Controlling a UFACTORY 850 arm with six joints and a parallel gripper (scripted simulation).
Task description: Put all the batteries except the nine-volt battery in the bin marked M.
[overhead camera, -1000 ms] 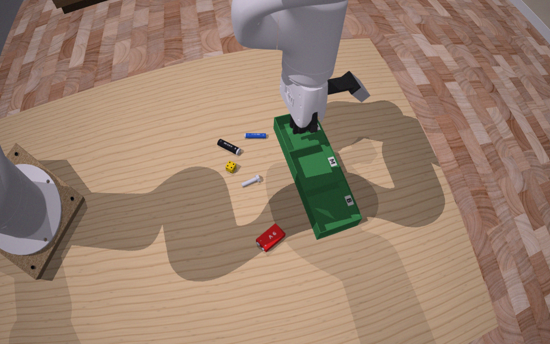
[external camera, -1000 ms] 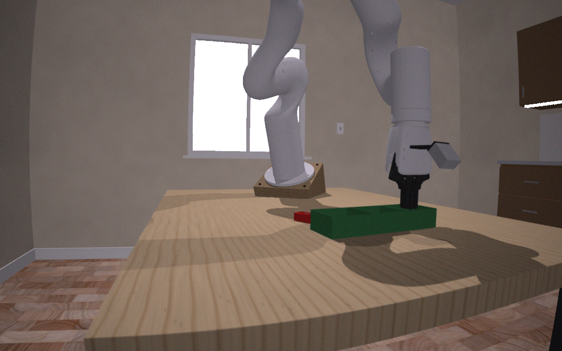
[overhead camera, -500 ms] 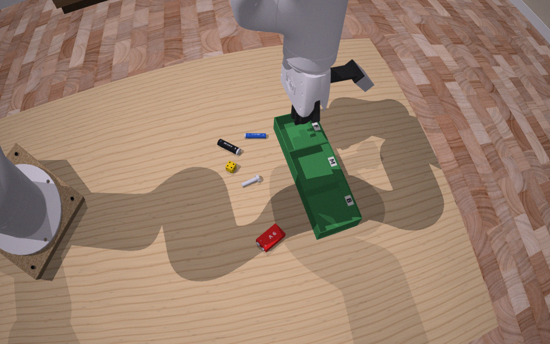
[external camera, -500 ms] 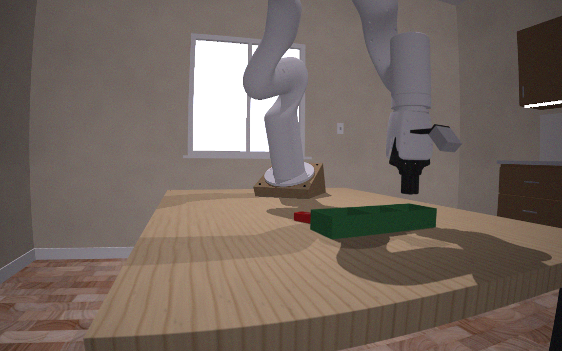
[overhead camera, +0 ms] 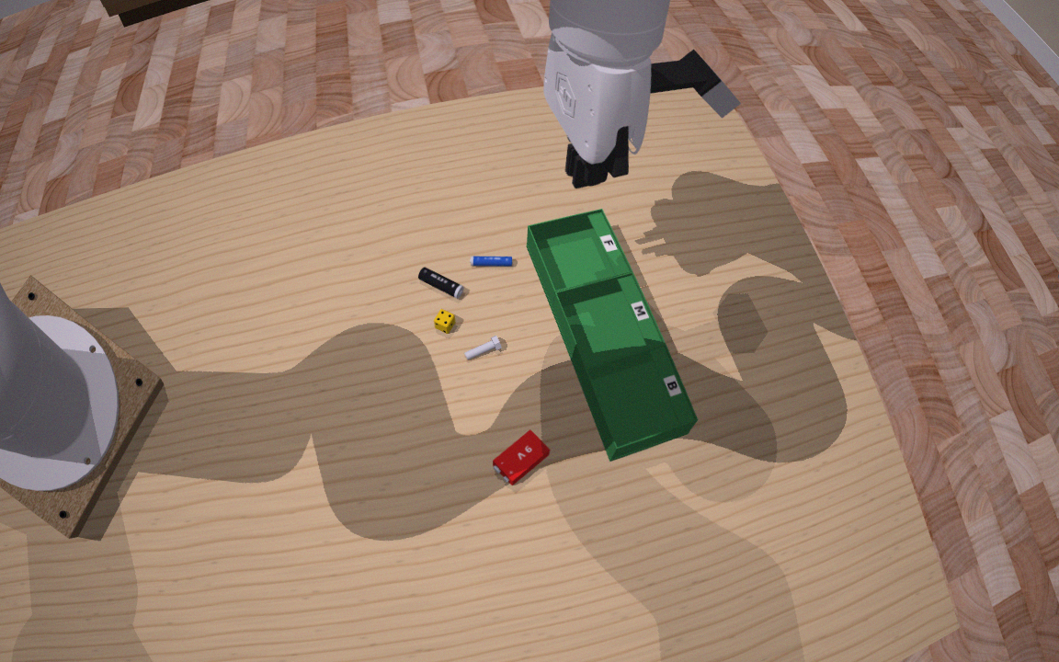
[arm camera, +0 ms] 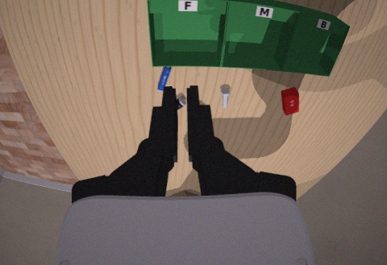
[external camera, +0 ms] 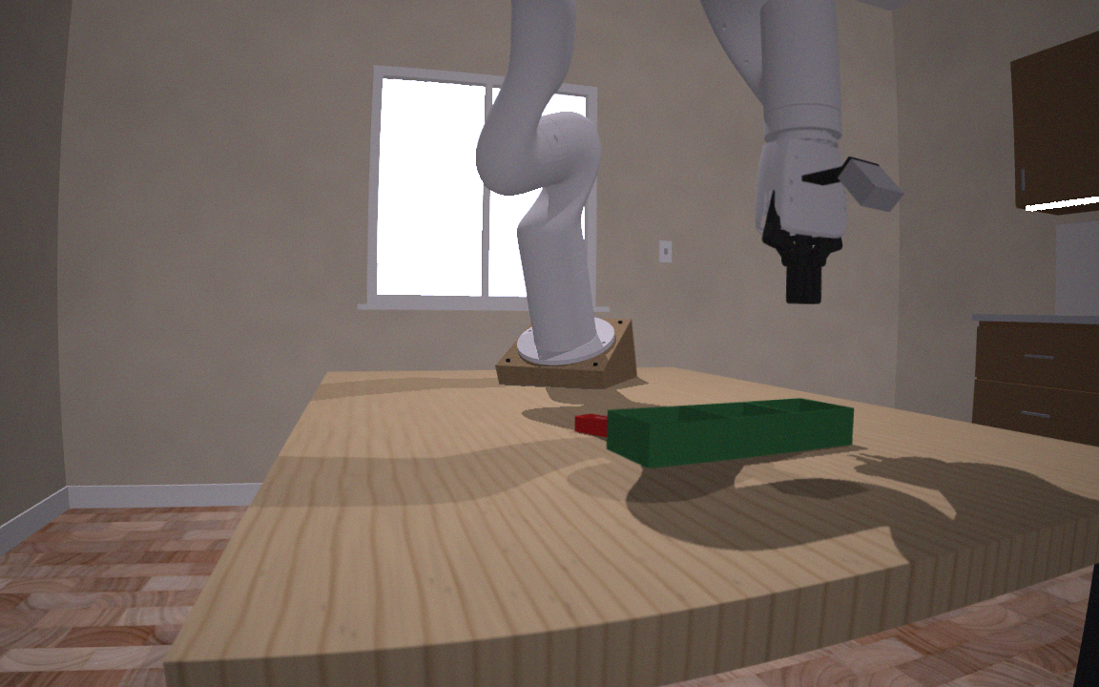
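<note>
Right now the blue battery is 160 mm below my hand, 80 mm behind it and 10 mm to the left of it. Round my hand: white bolt: 160 mm below, 100 mm behind, 80 mm to the right; then green three-part bin: 150 mm below, 90 mm to the right, 20 mm ahead; then black battery: 160 mm below, 140 mm behind, 10 mm to the right.
</note>
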